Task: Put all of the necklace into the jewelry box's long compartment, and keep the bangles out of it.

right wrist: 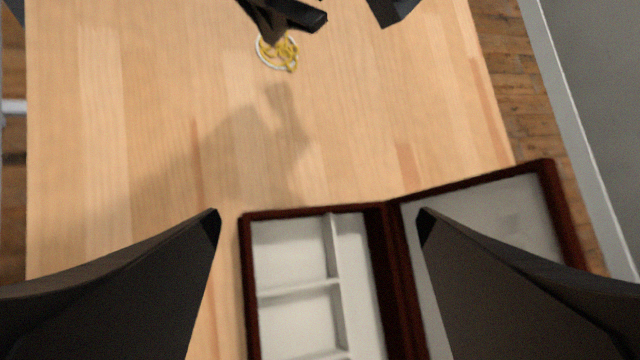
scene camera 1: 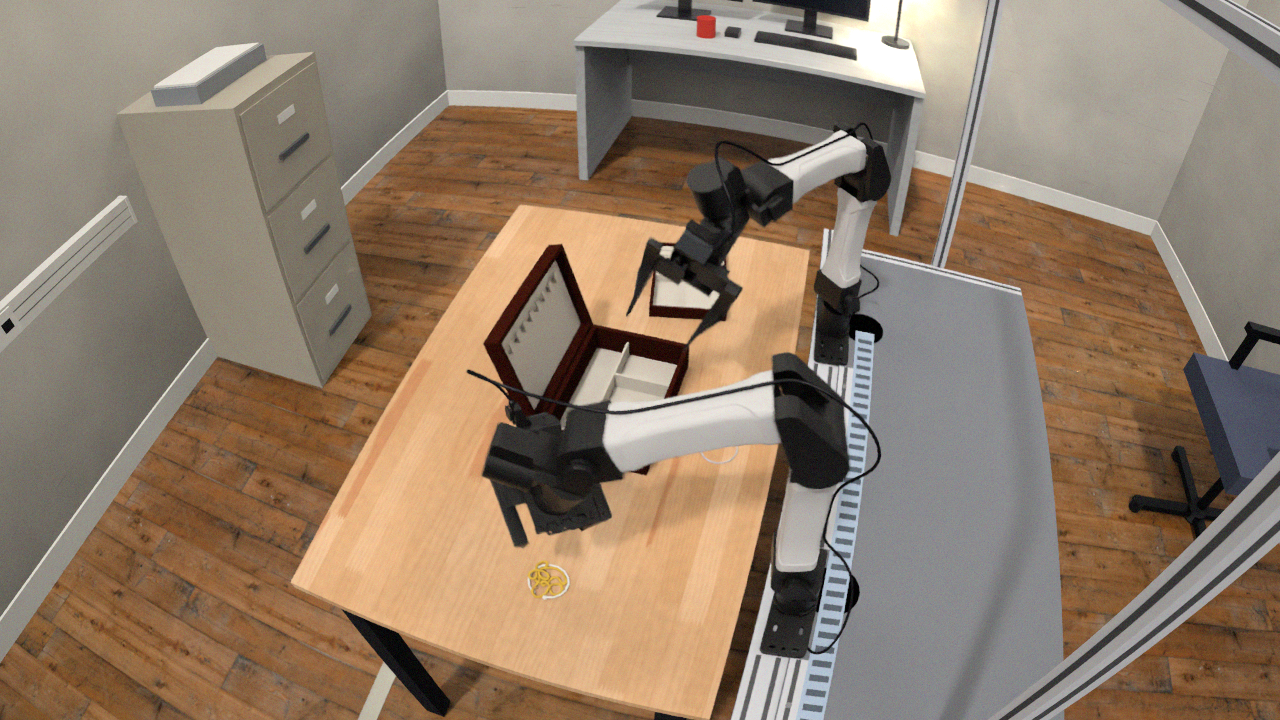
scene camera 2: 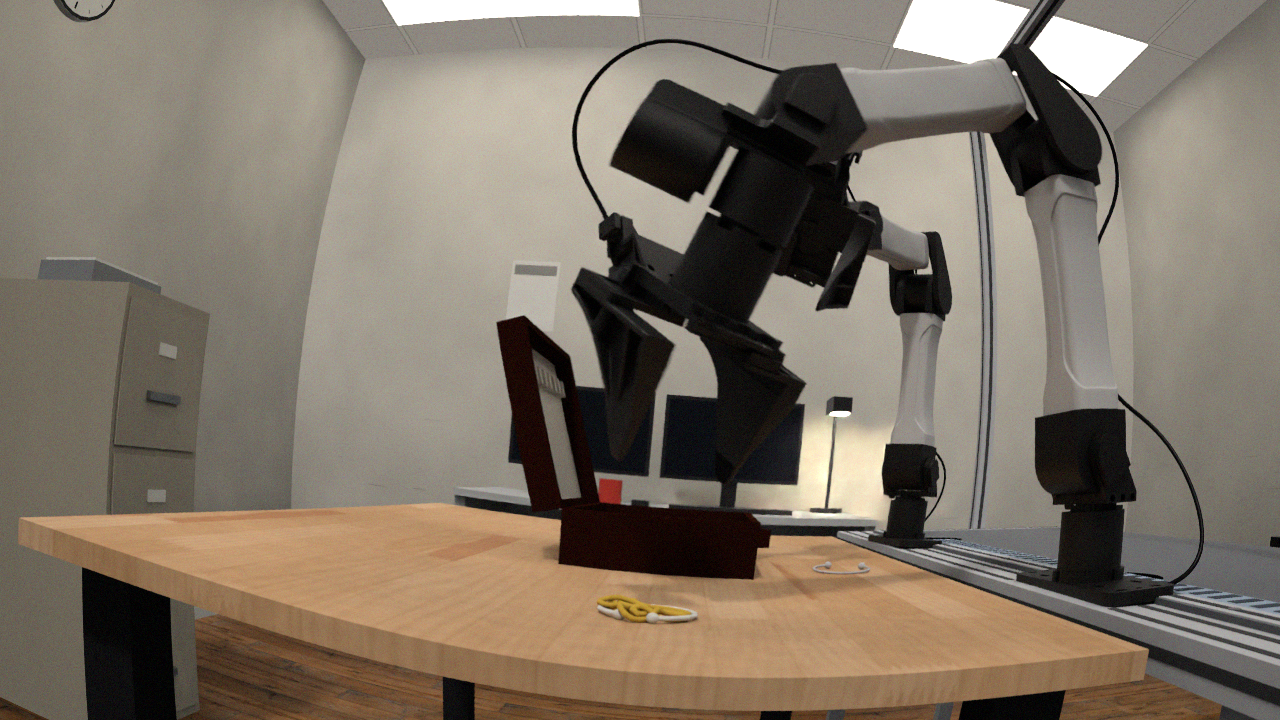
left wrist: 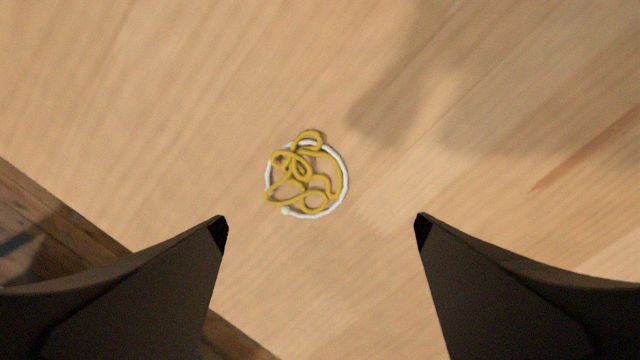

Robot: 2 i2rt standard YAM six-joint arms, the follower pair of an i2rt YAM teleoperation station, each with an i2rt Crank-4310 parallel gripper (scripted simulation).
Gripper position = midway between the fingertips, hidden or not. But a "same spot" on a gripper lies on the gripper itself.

My left gripper shows in the right wrist view, in scene camera 1 [551, 536], in scene camera 2 [671, 471] and in the left wrist view. My right gripper shows in the right wrist view [318, 212], in scene camera 1 and in scene camera 2; in the left wrist view it is out of frame. One and the same spot on my left gripper: [right wrist: 272, 30] is [left wrist: 448, 266]. The same spot on my right gripper: [scene camera 1: 709, 276] is [scene camera 2: 834, 215].
